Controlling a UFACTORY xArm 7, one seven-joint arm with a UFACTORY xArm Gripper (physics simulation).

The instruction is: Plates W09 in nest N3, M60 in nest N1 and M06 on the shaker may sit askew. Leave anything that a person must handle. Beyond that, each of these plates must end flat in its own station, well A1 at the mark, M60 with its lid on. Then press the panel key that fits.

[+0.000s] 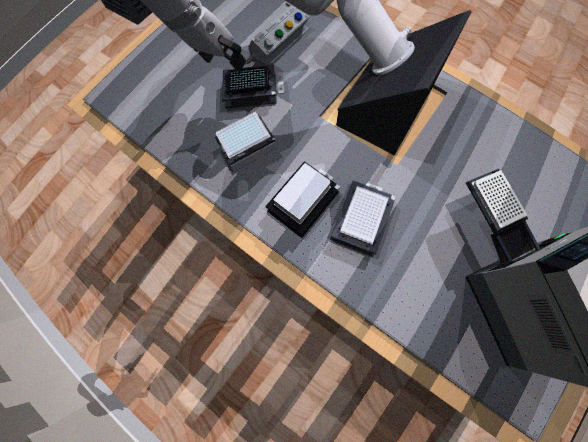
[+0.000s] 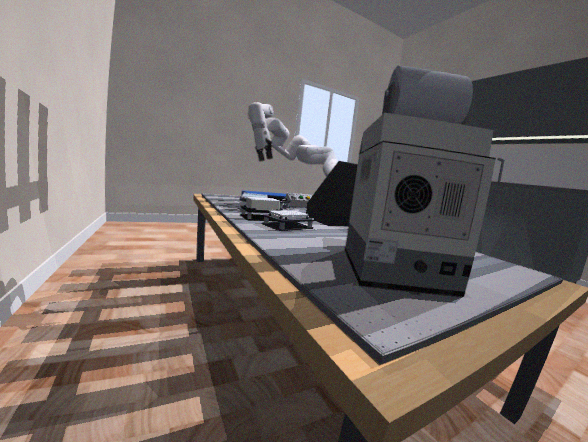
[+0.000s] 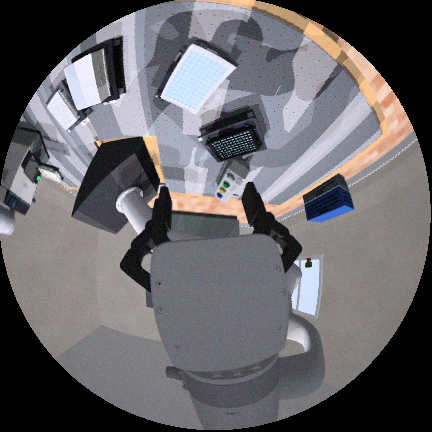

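My gripper (image 1: 222, 60) (image 2: 265, 158) (image 3: 207, 191) is open and empty, high above the table, near the panel end. A black plate (image 1: 247, 80) (image 3: 234, 143) rests on a dark station. A pale blue plate (image 1: 244, 135) (image 3: 197, 77) is on the neighbouring station, whose dark edge shows along one side. A plain white-topped plate (image 1: 302, 191) (image 3: 87, 80) and a white welled plate (image 1: 366, 215) (image 3: 62, 107) sit on two more stations. Labels, A1 marks and small tilts cannot be read. The key panel (image 1: 280, 32) (image 3: 231, 182) has grey, green, yellow and blue keys.
A pale plate with dark wells (image 1: 500, 197) lies on a holder beside the large grey machine (image 1: 525, 305) (image 2: 425, 200). A black wedge-shaped block (image 1: 400, 85) (image 3: 112, 175) stands by the arm's base. A blue box (image 3: 330, 207) is beyond the table edge.
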